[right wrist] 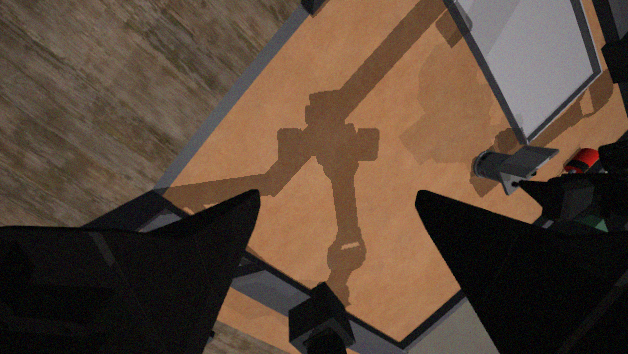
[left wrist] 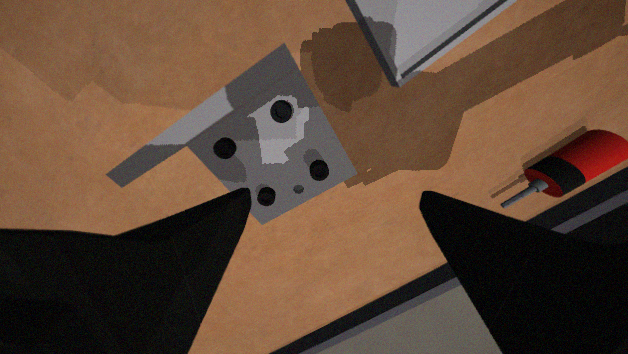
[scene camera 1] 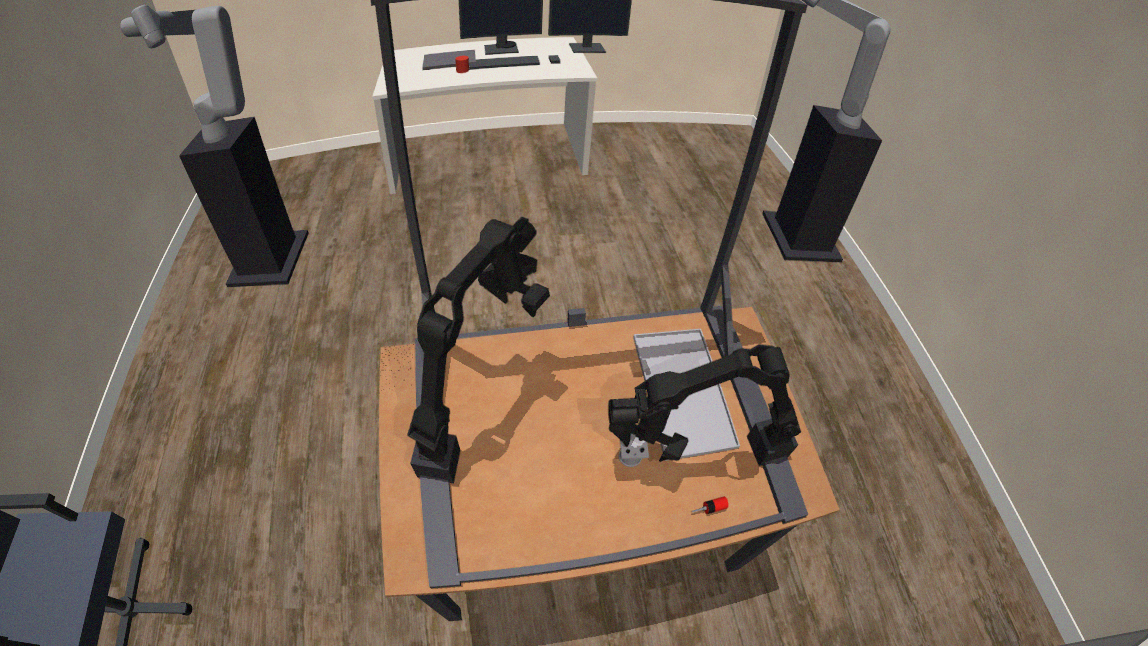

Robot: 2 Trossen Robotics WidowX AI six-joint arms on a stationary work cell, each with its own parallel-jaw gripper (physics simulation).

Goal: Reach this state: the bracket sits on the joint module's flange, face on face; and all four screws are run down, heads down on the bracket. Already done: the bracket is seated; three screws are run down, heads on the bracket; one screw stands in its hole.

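The grey bracket sits on the joint module, its upright plate at the upper left in the left wrist view. Four black screw heads show at its holes; which one stands higher I cannot tell. My left gripper is open and empty above the bracket's side; its left fingertip in that view overlaps the bracket's lower corner. My right gripper is open and empty, high over the table's back left.
A red and black screwdriver lies near the front right of the table. A light grey tray lies behind and to the right of the bracket. Dark frame posts rise at the table's back corners.
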